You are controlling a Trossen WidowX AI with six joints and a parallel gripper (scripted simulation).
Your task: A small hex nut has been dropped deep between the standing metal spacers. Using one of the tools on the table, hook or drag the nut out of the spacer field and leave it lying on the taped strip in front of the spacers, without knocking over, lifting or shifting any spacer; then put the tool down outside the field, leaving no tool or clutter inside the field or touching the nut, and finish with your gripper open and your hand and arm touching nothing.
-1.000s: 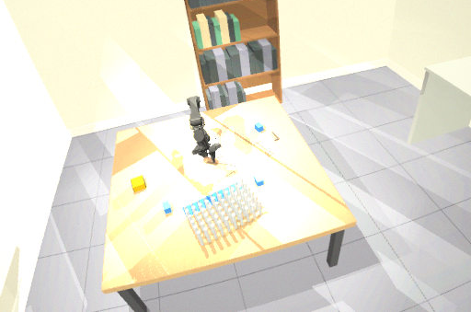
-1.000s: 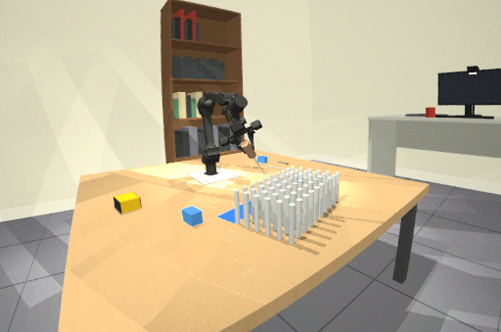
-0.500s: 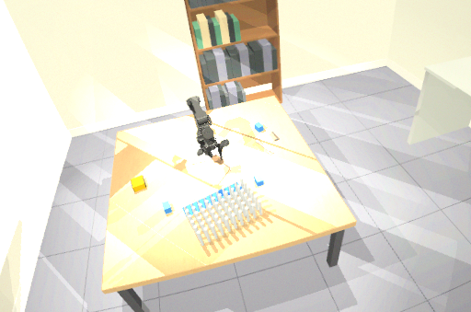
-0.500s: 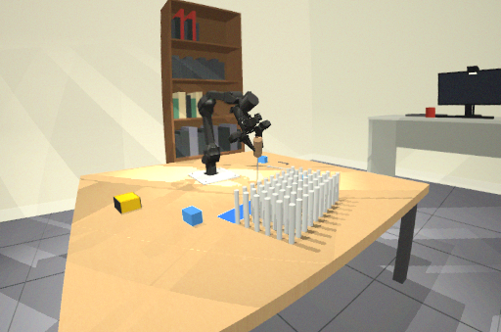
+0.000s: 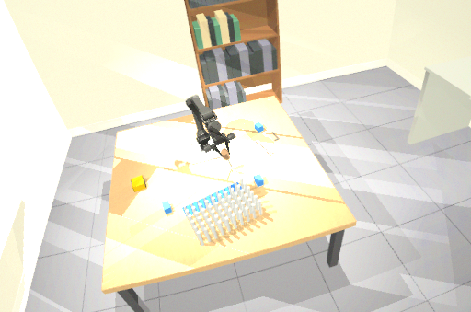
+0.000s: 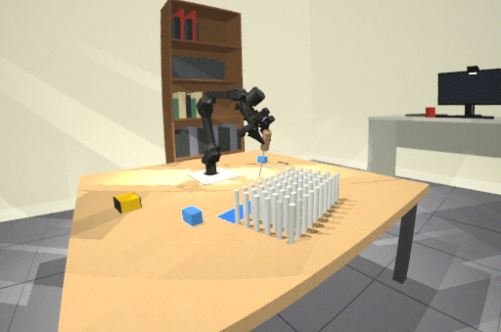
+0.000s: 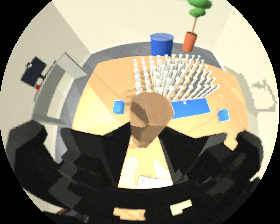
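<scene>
My gripper tip is now 5 cm past the brown stick-like tool, 2 cm to the right of it and 9 cm above it. Round my gripper tip: blue taped strip: 9 cm ahead, 14 cm to the right, 20 cm below; then thin grey tool: 19 cm behind, 29 cm to the left, 20 cm below.
</scene>
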